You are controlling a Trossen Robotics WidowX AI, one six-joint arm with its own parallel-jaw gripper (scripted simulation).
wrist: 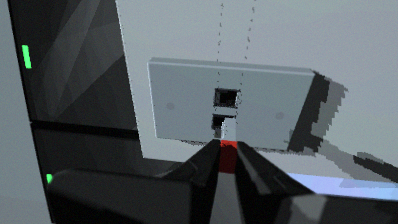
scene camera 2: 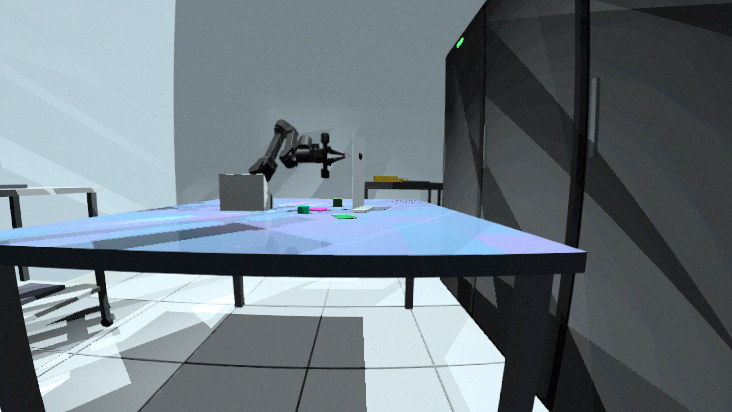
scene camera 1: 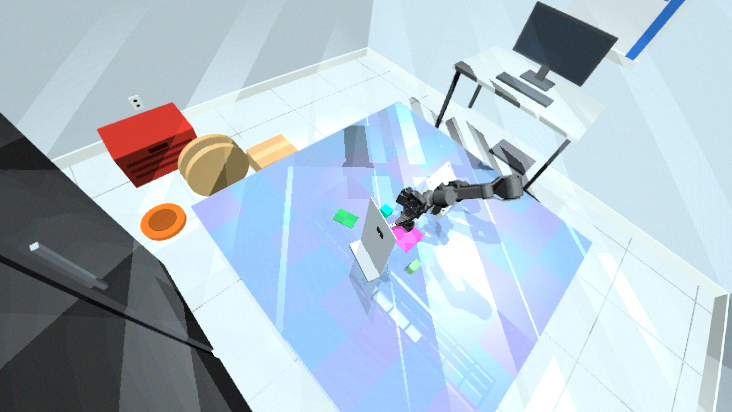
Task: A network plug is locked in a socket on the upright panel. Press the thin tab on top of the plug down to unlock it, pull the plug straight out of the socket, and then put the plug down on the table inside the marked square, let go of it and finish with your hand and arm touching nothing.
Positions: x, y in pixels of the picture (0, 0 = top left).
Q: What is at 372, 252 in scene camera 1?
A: A grey upright panel.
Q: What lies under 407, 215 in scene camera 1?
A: My gripper.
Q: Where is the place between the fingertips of my gripper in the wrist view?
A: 227, 148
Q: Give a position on a grey upright panel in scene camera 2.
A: At 358, 163
